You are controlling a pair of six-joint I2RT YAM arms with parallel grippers.
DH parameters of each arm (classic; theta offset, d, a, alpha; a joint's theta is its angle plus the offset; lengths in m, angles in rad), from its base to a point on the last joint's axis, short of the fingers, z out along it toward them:
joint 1: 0 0.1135 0.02 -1.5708
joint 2: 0 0 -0.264 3.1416
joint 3: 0.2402 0 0.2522 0
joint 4: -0.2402 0 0.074 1.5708
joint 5: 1.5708 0 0 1.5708
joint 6: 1.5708 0.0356 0 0
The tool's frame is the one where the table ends.
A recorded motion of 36 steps. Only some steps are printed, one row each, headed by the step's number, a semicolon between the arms.
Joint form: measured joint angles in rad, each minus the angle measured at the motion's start. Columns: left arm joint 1, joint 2, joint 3, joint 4, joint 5, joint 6; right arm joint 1, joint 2, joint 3, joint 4, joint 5, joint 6.
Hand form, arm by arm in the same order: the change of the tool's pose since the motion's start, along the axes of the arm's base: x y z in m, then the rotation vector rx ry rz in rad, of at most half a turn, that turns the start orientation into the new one. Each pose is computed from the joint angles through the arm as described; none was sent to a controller.
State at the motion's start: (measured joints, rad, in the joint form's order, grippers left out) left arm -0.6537 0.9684 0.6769 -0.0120 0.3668 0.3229; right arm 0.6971 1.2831 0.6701 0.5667 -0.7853 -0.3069
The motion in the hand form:
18: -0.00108 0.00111 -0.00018 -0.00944 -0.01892 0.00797; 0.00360 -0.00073 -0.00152 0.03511 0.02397 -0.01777
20: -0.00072 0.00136 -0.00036 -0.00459 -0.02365 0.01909; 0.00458 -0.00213 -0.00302 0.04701 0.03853 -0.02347
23: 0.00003 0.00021 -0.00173 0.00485 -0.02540 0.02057; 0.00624 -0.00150 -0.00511 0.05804 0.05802 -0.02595
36: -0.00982 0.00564 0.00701 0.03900 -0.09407 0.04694; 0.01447 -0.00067 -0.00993 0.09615 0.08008 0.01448
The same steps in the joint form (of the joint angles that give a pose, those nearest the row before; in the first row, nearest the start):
18: -0.0004 -0.0103 -0.0130 0.0229 -0.0091 0.0015; -0.0096 0.0191 -0.0130 0.0782 0.0072 0.0599
20: -0.0004 -0.0103 -0.0133 0.0229 -0.0217 0.0050; -0.0157 0.0236 -0.0225 0.1068 0.0068 0.0858
23: -0.0034 -0.0031 -0.0130 0.0229 -0.0286 0.0122; -0.0176 0.0378 -0.0271 0.1381 0.0076 0.1152
36: -0.0214 -0.0618 -0.0061 -0.0275 -0.0908 0.0690; -0.0382 0.0969 -0.0293 0.2571 -0.0504 0.1831

